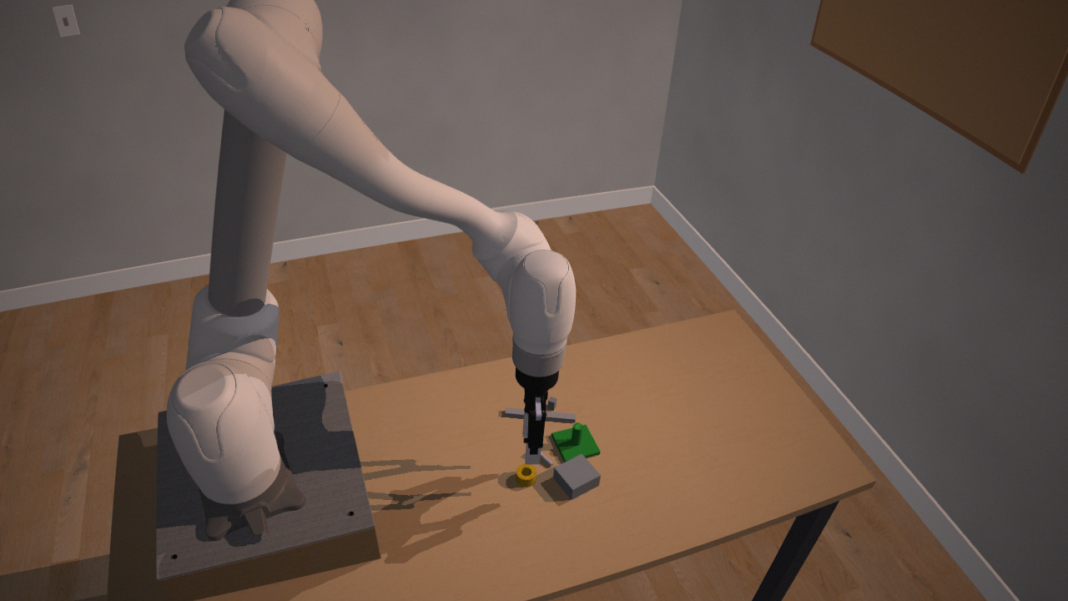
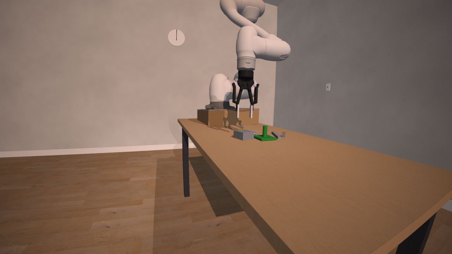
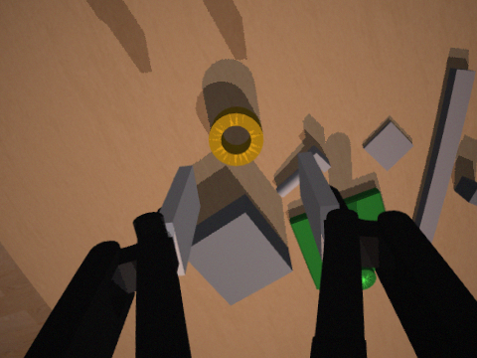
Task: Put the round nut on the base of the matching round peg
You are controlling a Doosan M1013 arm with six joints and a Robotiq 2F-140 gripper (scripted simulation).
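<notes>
Now: hand 4 cm short of the grey bolt, 3 cm to the right of it and 11 cm above it. Also, from my hand: grey block: 8 cm ahead, 5 cm to the right, 10 cm below; long grey bar: 10 cm ahead, 13 cm to the left, 11 cm below; small grey square plate: 6 cm ahead, 10 cm to the left, 11 cm below.
</notes>
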